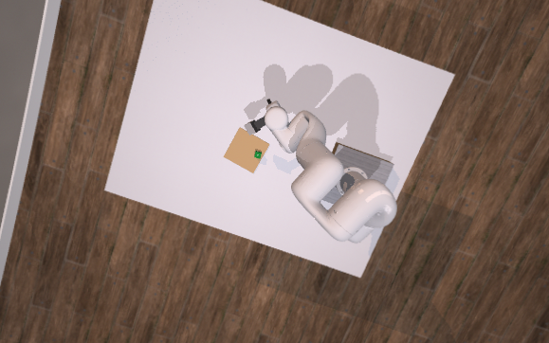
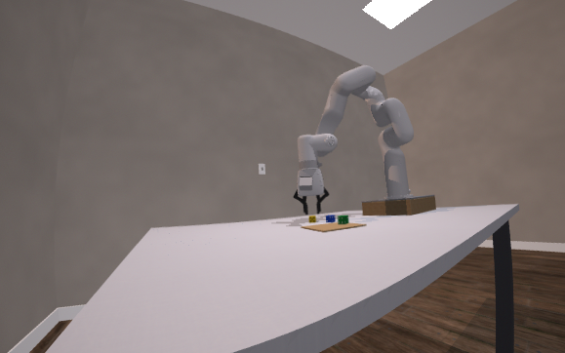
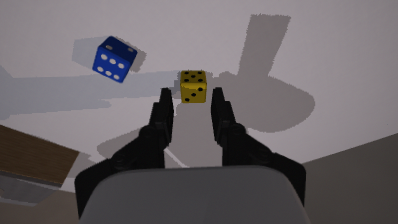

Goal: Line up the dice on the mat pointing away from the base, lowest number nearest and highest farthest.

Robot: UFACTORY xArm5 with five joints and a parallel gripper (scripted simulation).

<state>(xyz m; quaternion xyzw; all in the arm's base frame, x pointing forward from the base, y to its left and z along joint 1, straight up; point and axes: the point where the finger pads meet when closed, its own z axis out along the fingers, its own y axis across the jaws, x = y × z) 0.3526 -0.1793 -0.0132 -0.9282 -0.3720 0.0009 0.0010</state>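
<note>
My hand is 40 mm above the yellow die. Round my hand: tan mat: 170 mm to the left, 80 mm ahead, 50 mm below; blue die: 70 mm to the left, 40 mm below, 20 mm behind; green die: 180 mm to the left, 30 mm below, 30 mm ahead.
</note>
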